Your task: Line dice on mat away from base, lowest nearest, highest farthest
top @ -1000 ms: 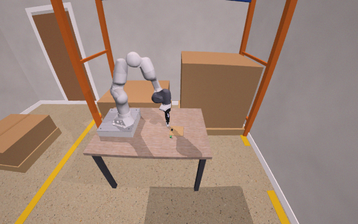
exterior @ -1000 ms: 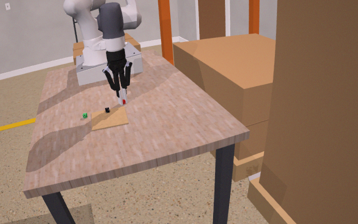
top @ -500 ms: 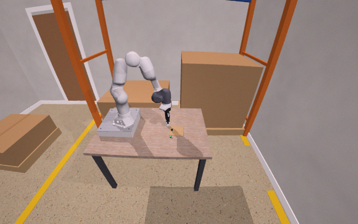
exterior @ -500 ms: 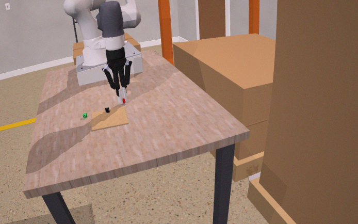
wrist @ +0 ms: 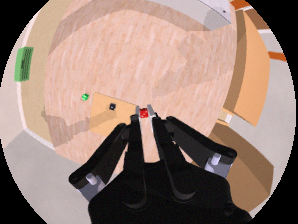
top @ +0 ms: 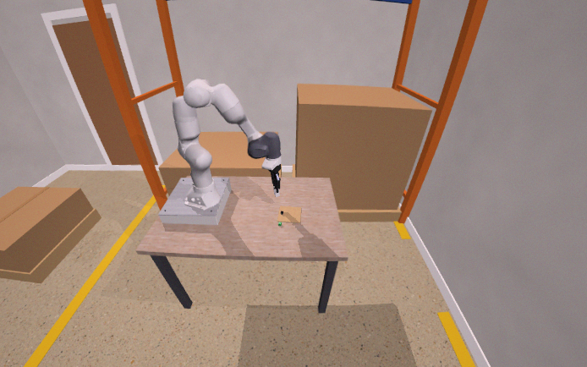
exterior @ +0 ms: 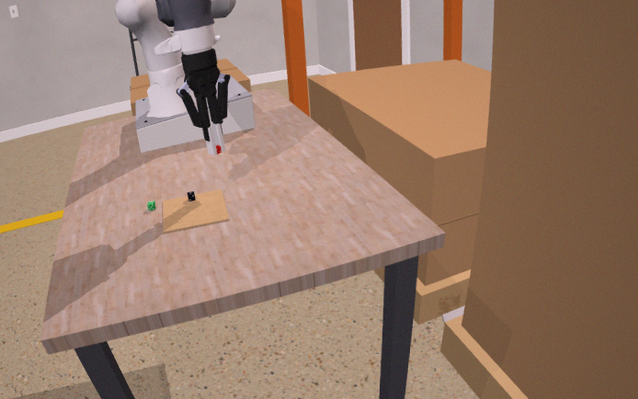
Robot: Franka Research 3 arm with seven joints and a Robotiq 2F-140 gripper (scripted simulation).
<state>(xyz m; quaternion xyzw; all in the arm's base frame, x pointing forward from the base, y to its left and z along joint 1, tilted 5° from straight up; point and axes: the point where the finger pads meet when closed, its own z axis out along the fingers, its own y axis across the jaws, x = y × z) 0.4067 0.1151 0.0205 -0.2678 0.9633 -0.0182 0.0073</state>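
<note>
The tan mat is 12 cm below my hand, 9 cm ahead of it and 7 cm to the right of it. From my hand the other things lie so: green die (17 cm to the right, 11 cm below, 5 cm ahead); red die (3 cm below); black die (11 cm below, 7 cm to the right, 5 cm ahead).
</note>
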